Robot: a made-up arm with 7 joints. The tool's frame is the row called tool. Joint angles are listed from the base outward.
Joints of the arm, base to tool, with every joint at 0 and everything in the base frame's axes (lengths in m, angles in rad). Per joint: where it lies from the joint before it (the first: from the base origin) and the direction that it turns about. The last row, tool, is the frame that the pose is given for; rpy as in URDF.
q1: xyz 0.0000 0.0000 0.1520 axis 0 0 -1
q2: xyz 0.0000 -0.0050 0.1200 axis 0 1 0
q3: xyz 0.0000 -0.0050 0.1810 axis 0 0 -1
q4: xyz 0.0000 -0.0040 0.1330 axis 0 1 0
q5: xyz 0.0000 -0.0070 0.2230 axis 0 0 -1
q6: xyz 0.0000 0.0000 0.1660 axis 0 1 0
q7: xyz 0.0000 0.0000 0.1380 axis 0 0 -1
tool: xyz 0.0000 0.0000 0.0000 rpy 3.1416 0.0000 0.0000
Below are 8 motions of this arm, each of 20 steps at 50 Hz.
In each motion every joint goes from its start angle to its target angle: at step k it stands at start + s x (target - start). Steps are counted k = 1, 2, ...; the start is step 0. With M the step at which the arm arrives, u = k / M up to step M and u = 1 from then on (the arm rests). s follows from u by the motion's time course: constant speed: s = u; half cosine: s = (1 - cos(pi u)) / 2; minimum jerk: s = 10 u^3 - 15 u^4 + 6 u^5.
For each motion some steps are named. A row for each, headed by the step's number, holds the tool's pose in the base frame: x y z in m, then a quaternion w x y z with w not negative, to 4 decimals.
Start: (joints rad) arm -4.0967 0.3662 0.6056 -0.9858 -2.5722 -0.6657 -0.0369
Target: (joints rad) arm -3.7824 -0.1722 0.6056 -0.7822 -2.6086 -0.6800 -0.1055
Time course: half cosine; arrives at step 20
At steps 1, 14, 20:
1: 0.1785 -0.0190 0.9997 0.0808 0.9965 -0.0119 -0.0165
14: 0.3330 0.1218 0.9586 0.2041 0.9696 -0.0996 -0.0907
20: 0.3842 0.1447 0.9329 0.2323 0.9585 -0.1182 -0.1158

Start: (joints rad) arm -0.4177 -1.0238 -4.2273 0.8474 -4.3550 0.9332 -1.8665
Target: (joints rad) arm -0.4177 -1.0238 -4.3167 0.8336 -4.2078 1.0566 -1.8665
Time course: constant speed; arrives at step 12
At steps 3, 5, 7, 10, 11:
3: -0.5309 -0.5039 0.4033 0.8052 -0.2485 0.5167 -0.1511
5: -0.5299 -0.5027 0.4085 0.8015 -0.2439 0.5239 -0.1538
7: -0.5289 -0.5014 0.4139 0.7975 -0.2393 0.5311 -0.1568
10: -0.5274 -0.4992 0.4219 0.7913 -0.2326 0.5419 -0.1618
11: -0.5269 -0.4984 0.4247 0.7891 -0.2303 0.5454 -0.1635

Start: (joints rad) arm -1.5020 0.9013 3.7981 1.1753 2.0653 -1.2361 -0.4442
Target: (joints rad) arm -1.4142 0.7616 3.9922 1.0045 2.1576 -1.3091 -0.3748
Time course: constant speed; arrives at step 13
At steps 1, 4, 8, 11, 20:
1: -0.1652 0.0973 0.8491 0.1973 -0.0548 -0.8672 -0.4539
4: -0.1775 0.1019 0.8500 0.1809 -0.0907 -0.8590 -0.4703
8: -0.1920 0.1094 0.8510 0.1590 -0.1385 -0.8442 -0.4928
11: -0.2015 0.1157 0.8517 0.1426 -0.1742 -0.8302 -0.5100
20: -0.2070 0.1203 0.8521 0.1317 -0.1979 -0.8194 -0.5217

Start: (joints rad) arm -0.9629 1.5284 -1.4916 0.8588 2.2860 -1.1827 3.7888
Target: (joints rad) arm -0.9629 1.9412 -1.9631 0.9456 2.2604 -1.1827 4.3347
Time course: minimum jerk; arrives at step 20
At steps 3, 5, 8, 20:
3: -0.0092 0.6592 0.3482 0.2928 -0.4390 0.7937 -0.3027
5: -0.0085 0.6584 0.3456 0.2788 -0.4333 0.8075 -0.2873
8: -0.0032 0.6560 0.3384 0.2356 -0.4114 0.8450 -0.2475
20: 0.0466 0.6466 0.3086 0.0680 -0.2827 0.9434 -0.1593

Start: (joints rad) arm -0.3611 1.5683 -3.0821 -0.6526 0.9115 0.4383 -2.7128
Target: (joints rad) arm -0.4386 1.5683 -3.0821 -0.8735 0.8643 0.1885 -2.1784
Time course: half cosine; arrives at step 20
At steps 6, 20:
6: 0.6714 0.2911 -0.0362 0.7130 0.5062 -0.1684 -0.4549
20: 0.6029 0.2799 -0.1188 0.8449 0.3312 -0.2238 -0.3554

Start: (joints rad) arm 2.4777 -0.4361 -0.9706 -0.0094 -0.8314 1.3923 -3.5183
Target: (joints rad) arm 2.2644 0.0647 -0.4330 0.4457 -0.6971 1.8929 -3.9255
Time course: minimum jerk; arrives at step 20
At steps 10, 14, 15, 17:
10: 0.1481 -0.0931 0.9384 0.5768 -0.1181 -0.6184 -0.5205
14: 0.0290 -0.2200 0.8838 0.4863 0.0026 -0.5080 -0.7109
15: 0.0096 -0.2400 0.8692 0.4675 0.0253 -0.4830 -0.7399
17: -0.0145 -0.2644 0.8486 0.4421 0.0548 -0.4483 -0.7750

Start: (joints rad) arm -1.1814 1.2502 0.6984 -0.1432 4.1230 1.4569 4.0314
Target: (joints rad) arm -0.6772 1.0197 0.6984 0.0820 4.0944 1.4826 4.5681
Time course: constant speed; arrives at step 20
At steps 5, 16, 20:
5: 0.1993 0.6366 0.5524 0.2491 0.6604 -0.1738 0.6867
16: 0.3770 0.5244 0.6055 0.2473 0.5837 -0.3849 0.6708
20: 0.4293 0.4700 0.6242 0.2460 0.5398 -0.4549 0.6642

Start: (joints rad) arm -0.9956 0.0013 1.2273 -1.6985 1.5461 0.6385 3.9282
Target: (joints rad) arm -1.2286 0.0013 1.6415 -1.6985 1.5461 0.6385 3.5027
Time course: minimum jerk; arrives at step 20
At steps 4, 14, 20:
4: -0.4952 0.0234 0.5247 0.1847 0.5370 0.4102 0.7136
14: -0.4855 0.0957 0.5245 0.3468 0.4955 0.4594 0.6505
20: -0.4822 0.1106 0.5244 0.3786 0.4862 0.4692 0.6326

